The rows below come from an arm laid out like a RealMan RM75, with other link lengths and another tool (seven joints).
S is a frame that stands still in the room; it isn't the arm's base.
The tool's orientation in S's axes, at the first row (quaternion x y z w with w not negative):
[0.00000 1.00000 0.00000 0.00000]
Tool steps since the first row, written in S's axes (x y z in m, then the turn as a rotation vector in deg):
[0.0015 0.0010 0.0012 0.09 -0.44 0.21]
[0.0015 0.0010 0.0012 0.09 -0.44 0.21]
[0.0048 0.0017 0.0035 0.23 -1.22 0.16]
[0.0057 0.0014 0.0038 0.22 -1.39 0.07]
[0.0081 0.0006 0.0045 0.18 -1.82 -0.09]
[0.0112 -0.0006 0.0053 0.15 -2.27 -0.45]
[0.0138 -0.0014 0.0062 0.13 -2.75 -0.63]
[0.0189 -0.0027 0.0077 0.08 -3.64 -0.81]
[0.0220 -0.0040 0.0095 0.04 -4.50 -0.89]
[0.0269 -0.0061 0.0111 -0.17 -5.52 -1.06]
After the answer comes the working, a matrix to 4 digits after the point.
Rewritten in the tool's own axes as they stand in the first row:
[-0.0015 0.0010 -0.0012 -0.09 -0.44 -0.21]
[-0.0015 0.0010 -0.0012 -0.09 -0.44 -0.21]
[-0.0048 0.0017 -0.0035 -0.23 -1.22 -0.16]
[-0.0057 0.0014 -0.0038 -0.22 -1.39 -0.07]
[-0.0081 0.0006 -0.0045 -0.18 -1.82 0.09]
[-0.0112 -0.0006 -0.0053 -0.15 -2.27 0.45]
[-0.0138 -0.0014 -0.0062 -0.13 -2.75 0.63]
[-0.0189 -0.0027 -0.0077 -0.08 -3.64 0.81]
[-0.0220 -0.0040 -0.0095 -0.04 -4.50 0.89]
[-0.0269 -0.0061 -0.0111 0.17 -5.52 1.06]

The tool's axes in the first row as the columns of a matrix, in S's axes (rounded; the answer above uses it unrounded):
[-1.0000 0.0000 0.0000]
[0.0000 1.0000 0.0000]
[0.0000 0.0000 -1.0000]

